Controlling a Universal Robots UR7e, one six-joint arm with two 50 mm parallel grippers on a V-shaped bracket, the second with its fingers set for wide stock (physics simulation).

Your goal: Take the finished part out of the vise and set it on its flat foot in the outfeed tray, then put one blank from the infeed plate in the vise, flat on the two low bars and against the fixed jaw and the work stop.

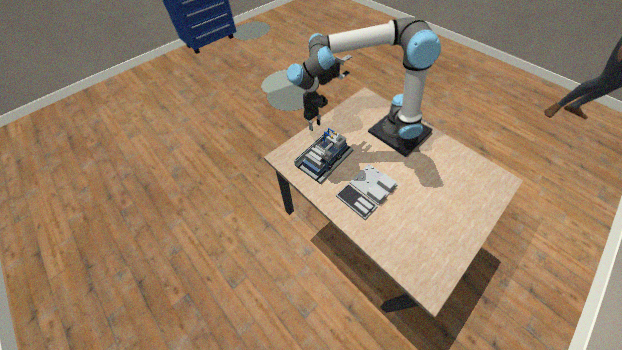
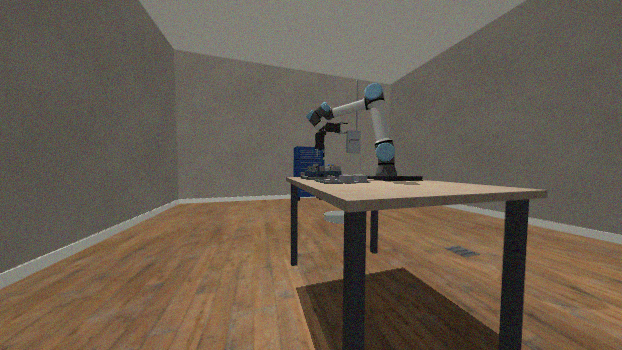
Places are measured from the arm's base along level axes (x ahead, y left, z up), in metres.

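Where they show: hand, tool point: (image 1: 314,124) (image 2: 320,154); arm's base, link origin: (image 1: 394,129) (image 2: 386,176).
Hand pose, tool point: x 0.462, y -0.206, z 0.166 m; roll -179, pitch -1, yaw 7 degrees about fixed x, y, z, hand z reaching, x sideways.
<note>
Things, the pixels of their top centre, and the offset from my tool point. Level surfaces: height alone.
- vise, top centre: (image 1: 324,146) (image 2: 322,165) dx +0.005, dy +0.094, dz -0.090 m
- light grey plate, top centre: (image 1: 373,182) dx -0.087, dy +0.390, dz -0.181 m
- wooden table, surface height: dz -0.189 m
My gripper (image 1: 314,123) (image 2: 320,153) points down with its fingers apart and no thing seen between them. It hangs above the back end of the vise (image 1: 313,163) (image 2: 318,172), clear of it. The second gripper on the bracket (image 1: 345,66) points sideways, its fingers wide apart and empty. The vise unit is dark and blue with pale bars and blocks across it; the finished part cannot be told apart at this size. A light grey plate (image 1: 367,177), apparently the infeed plate, bears two pale blocks (image 1: 377,193) (image 1: 387,183). A dark shallow tray (image 1: 349,194), apparently the outfeed tray, holds pale bar-shaped pieces (image 1: 365,204).
Small blue and yellow fittings (image 1: 330,134) rise at the back end of the vise unit. The arm's black base plate (image 1: 391,140) (image 2: 410,178) stands behind on the wooden table (image 1: 425,240) (image 2: 440,192). A blue cabinet (image 1: 206,22) (image 2: 302,160) stands on the floor away from the table.
</note>
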